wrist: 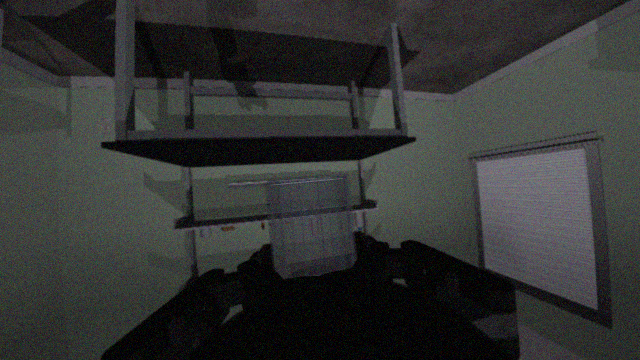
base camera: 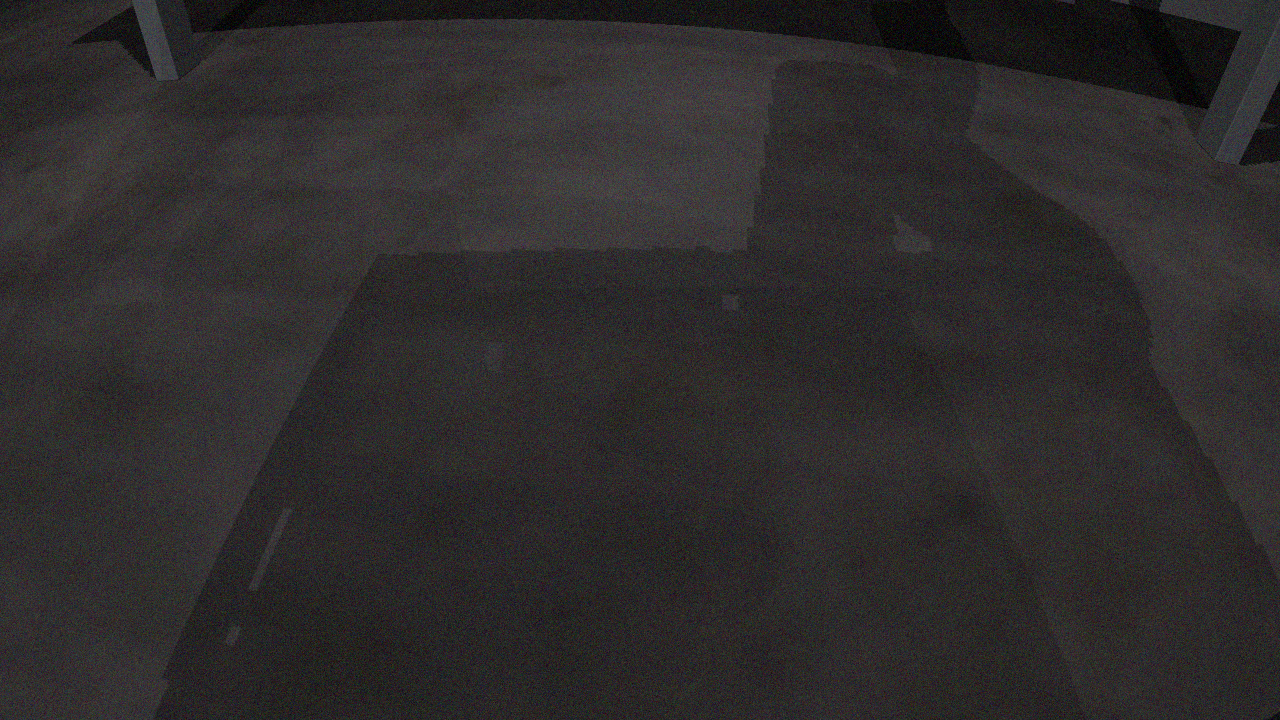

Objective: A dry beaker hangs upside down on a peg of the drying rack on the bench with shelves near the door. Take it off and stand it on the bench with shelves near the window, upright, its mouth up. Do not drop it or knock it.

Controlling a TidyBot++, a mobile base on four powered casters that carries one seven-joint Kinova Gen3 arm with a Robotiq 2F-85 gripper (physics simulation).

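Places are measured from the arm's base along level axes (x ahead, y left, z up), in metres.
Pixels of known places: gripper, fingertip midpoint: [wrist: 314, 248].
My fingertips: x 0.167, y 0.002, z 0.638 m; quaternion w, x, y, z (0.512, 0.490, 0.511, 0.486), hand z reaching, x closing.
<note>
Ahead of a thing's pixels: the offset from my fingertips to its top centre. "spot": to the spot under its first point. Level surfaces: height alone.
The wrist view is upside down, with the floor at its top. My gripper [wrist: 314, 248] is shut on the clear beaker {0.002 m back, 0.000 m left, 0.029 m up} [wrist: 312, 225], with a dark finger at each side. The beaker's rounded, closed end appears to point up in the room and its mouth down; the glass is faint. The bench with shelves near the window {spot: 0.874 m ahead, 0.247 m right, 0.273 m down} [wrist: 260, 150] is ahead, beyond the beaker and apart from it. Two of its grey legs [base camera: 161, 44] [base camera: 1239, 98] show at the far left and right of the base view. The drying rack does not show in either view.
A shelf board {0.165 m up} [wrist: 230, 220] with small items, some orange, is above that bench's top. The window [wrist: 537, 225] with a pale blind is on the wall at the picture's right. Floor {1.035 m down} [base camera: 581, 161] with dark shadows lies between the base and the bench legs.
</note>
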